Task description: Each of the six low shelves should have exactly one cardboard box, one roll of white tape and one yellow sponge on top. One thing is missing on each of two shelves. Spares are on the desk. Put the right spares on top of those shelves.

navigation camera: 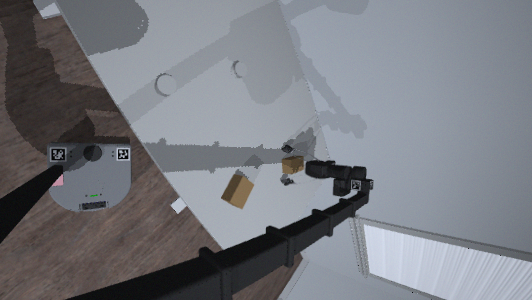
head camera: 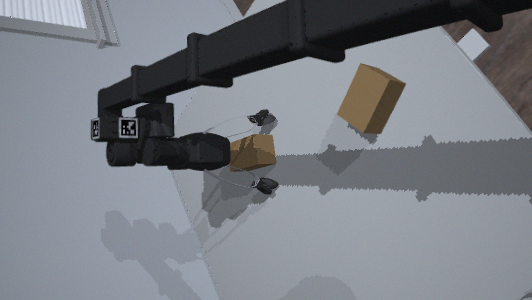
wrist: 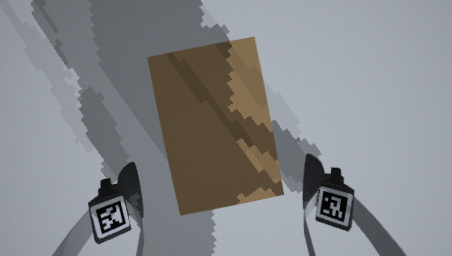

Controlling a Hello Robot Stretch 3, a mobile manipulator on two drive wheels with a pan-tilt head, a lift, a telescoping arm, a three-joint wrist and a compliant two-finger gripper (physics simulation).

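My gripper [head camera: 264, 151] [navigation camera: 287, 164] [wrist: 221, 177] is open and holds nothing. A brown cardboard box [head camera: 252, 153] [navigation camera: 293, 165] [wrist: 220, 125] lies on the light grey desk [head camera: 350, 240] [navigation camera: 200, 122], near its far edge. In the wrist view it shows between the two fingers, slightly turned, with a gap on both sides; the height between them is hard to tell. A second cardboard box [head camera: 367, 97] [navigation camera: 237, 191] lies nearer the robot base. Two white round things, which look like tape rolls, a larger [navigation camera: 158, 84] and a smaller [navigation camera: 234, 69], are on the desk. No yellow sponge shows.
My arm [head camera: 240, 57] [navigation camera: 305, 232] reaches over the desk. My base [navigation camera: 92, 175] stands on the brown wooden floor beside the desk's near edge. A small white block [head camera: 473, 45] [navigation camera: 178, 205] shows at that edge. A ribbed white panel in a frame [head camera: 45, 15] [navigation camera: 440, 255] lies beyond the desk.
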